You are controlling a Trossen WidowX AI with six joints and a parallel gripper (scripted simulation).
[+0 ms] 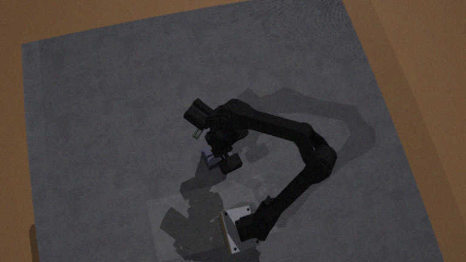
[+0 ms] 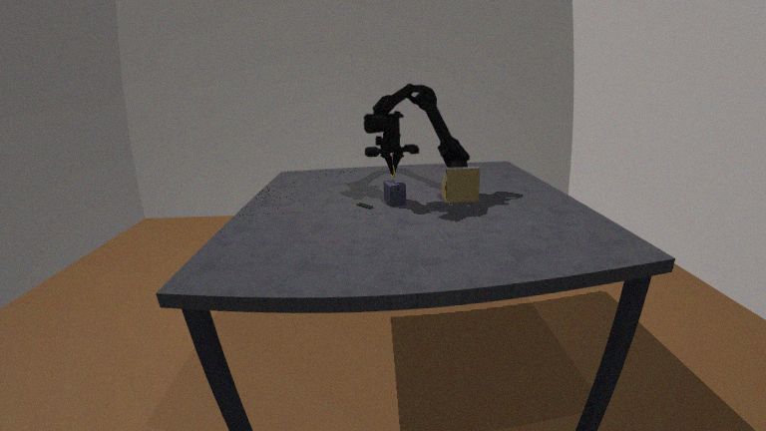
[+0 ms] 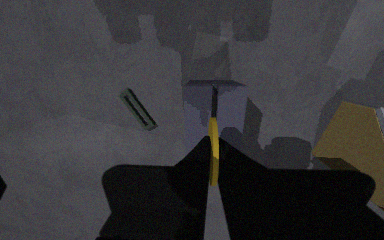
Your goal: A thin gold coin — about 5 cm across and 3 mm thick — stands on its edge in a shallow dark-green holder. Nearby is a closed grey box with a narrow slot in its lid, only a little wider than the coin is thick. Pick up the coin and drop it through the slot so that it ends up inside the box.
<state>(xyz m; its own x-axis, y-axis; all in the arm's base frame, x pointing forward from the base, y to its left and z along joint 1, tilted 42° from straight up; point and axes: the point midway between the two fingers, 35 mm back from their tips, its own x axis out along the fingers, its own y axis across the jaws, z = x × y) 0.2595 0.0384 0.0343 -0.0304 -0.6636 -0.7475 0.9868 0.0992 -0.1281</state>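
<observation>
Right now the thin gold coin is 10 mm above my gripper tip.
</observation>
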